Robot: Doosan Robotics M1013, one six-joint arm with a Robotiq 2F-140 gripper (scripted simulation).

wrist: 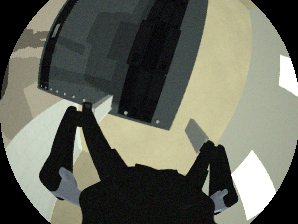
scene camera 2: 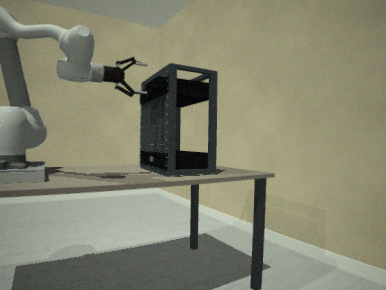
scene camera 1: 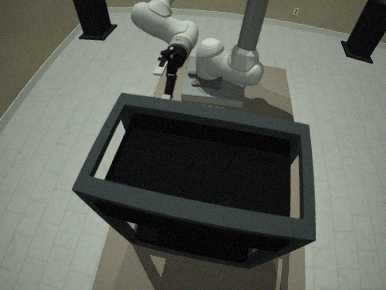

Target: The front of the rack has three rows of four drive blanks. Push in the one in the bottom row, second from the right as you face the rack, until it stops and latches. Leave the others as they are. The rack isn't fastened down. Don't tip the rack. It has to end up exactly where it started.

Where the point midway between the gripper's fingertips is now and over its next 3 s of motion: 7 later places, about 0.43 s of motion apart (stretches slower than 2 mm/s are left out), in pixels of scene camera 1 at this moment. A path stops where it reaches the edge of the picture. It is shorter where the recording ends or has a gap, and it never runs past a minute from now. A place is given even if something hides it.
My gripper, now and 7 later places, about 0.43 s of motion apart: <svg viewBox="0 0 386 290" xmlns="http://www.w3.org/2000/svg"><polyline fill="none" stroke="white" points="159,92 158,95 157,97 164,100 181,106 195,110 196,114 195,120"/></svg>
